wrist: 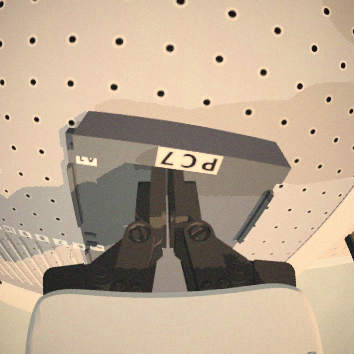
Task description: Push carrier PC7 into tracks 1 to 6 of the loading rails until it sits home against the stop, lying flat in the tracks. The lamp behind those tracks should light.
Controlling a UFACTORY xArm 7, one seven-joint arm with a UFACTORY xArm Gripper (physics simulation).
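Places are measured from the arm's base along level axes (x ahead, y left, z up), in millimetres.
Pixels of known places: gripper, fingertip midpoint: (165,176).
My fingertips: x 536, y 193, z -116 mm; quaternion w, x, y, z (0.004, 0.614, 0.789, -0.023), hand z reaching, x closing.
Observation:
Ahead of a thing's pixels: the offset from my fingertips to its top centre. "pt": to the spot under its first point. Level surfaces: height alone.
Carrier PC7 @[dx +132, dy +19, dz +14 mm] (112,152) is a dark grey, flat piece in the middle of the wrist view. Its thick end faces up the view, and its white PC7 label reads upside down. A smaller label, A1, is near its left corner. My gripper (165,176) is shut and empty, with its fingertips over the carrier just below the PC7 label. Whether they touch it I cannot tell. The fingers hide the carrier's lower middle part. Part of the loading rails @[pt dx +236, dy -151, dz -12 mm] (26,266) shows at the lower left, with small number labels. The stop and the lamp do not show.
A pale deck @[dz -16 mm] (145,67) with rows of dark holes lies around the carrier. Its edge curves down the right side. Part of a dark object (351,246) shows at the right edge. Shadows fall across the carrier and the deck at the left.

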